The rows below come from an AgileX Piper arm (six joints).
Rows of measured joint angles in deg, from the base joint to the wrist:
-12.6 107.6 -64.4 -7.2 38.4 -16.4
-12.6 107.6 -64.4 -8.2 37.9 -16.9
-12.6 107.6 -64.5 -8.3 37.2 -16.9
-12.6 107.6 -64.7 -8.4 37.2 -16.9
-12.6 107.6 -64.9 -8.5 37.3 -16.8
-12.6 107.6 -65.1 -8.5 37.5 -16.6
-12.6 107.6 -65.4 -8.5 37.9 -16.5
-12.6 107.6 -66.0 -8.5 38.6 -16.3
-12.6 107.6 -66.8 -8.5 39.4 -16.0
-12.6 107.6 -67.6 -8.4 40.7 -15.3
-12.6 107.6 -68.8 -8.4 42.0 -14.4
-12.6 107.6 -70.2 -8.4 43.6 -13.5
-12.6 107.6 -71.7 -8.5 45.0 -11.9
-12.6 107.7 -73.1 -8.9 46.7 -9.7
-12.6 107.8 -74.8 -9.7 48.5 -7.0
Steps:
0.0 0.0 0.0 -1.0 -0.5 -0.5
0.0 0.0 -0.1 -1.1 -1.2 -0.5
0.0 0.0 -0.3 -1.2 -1.2 -0.5
0.0 0.0 -0.5 -1.3 -1.1 -0.4
0.0 0.0 -0.7 -1.3 -0.9 -0.2
0.0 0.0 -1.0 -1.3 -0.5 -0.1
0.0 0.0 -1.6 -1.3 0.2 0.1
0.0 0.0 -2.4 -1.3 1.0 0.4
0.0 0.0 -3.2 -1.2 2.3 1.1
0.0 0.0 -4.4 -1.2 3.6 2.0
0.0 0.0 -5.8 -1.2 5.2 2.9
0.0 0.0 -7.3 -1.3 6.6 4.5
0.0 0.1 -8.7 -1.7 8.3 6.7
0.0 0.2 -10.4 -2.5 10.1 9.4

